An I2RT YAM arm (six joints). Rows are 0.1 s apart.
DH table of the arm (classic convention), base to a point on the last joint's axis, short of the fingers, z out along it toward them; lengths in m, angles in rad. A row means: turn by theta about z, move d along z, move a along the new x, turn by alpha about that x. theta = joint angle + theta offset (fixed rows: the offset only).
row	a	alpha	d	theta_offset
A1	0.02	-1.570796	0.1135	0
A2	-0.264	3.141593	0	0
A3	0.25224	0	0	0.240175
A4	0.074	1.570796	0	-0.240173
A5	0	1.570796	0	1.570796
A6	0	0	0.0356	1.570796
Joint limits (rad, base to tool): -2.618..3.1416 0..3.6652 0..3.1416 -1.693..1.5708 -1.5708..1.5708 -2.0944..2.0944
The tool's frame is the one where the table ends.
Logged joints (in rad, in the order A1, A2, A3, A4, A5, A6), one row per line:
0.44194 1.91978 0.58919 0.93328 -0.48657 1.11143
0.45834 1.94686 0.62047 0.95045 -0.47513 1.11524
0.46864 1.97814 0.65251 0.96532 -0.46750 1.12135
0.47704 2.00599 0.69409 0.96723 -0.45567 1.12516
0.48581 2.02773 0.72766 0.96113 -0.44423 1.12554
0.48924 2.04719 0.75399 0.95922 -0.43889 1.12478
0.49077 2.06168 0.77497 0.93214 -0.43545 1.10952
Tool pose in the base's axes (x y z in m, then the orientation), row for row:
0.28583 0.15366 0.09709 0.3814 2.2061 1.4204
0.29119 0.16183 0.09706 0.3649 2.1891 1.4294
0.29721 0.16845 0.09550 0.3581 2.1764 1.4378
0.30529 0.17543 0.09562 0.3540 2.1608 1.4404
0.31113 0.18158 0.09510 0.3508 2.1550 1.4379
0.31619 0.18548 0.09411 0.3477 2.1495 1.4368
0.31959 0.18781 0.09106 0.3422 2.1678 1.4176
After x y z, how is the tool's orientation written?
As a rotation vector, in radians.
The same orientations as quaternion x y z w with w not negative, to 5 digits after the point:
0.13955 0.80719 0.51971 0.24265
0.13390 0.80331 0.52453 0.24828
0.13163 0.80002 0.52852 0.25161
0.13052 0.79667 0.53106 0.25741
0.12955 0.79583 0.53101 0.26060
0.12858 0.79489 0.53133 0.26327
0.12642 0.80088 0.52372 0.26139

